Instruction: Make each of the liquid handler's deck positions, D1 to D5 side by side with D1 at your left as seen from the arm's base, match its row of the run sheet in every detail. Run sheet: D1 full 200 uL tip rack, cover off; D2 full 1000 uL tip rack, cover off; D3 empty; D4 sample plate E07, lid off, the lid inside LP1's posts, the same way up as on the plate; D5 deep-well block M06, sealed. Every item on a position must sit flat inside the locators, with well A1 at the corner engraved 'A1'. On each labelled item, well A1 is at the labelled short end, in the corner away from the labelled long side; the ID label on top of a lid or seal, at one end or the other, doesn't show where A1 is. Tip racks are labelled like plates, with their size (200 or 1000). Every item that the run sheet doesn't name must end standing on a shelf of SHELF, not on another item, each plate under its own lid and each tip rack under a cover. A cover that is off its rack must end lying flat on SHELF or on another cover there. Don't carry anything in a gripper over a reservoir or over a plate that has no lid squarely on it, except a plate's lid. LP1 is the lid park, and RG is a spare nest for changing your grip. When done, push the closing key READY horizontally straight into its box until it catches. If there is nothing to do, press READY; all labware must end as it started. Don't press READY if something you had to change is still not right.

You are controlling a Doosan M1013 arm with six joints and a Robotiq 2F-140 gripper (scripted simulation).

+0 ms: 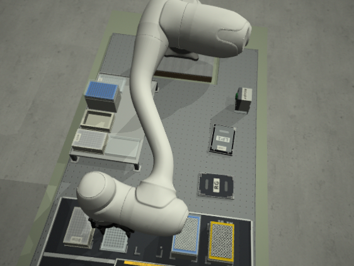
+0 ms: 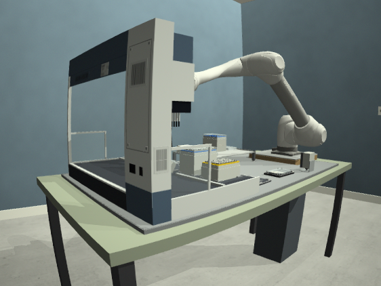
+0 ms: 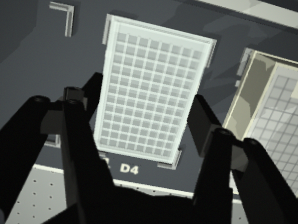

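The deep-well block M06 lies 12 cm to the right of my hand and 1 cm below it. Round my hand: yellow-rimmed tip rack: 2 cm behind, 37 cm to the left, 1 cm above; then blue-rimmed tip rack: 2 cm behind, 24 cm to the left, 4 cm above; then clear sample plate: 2 cm below.
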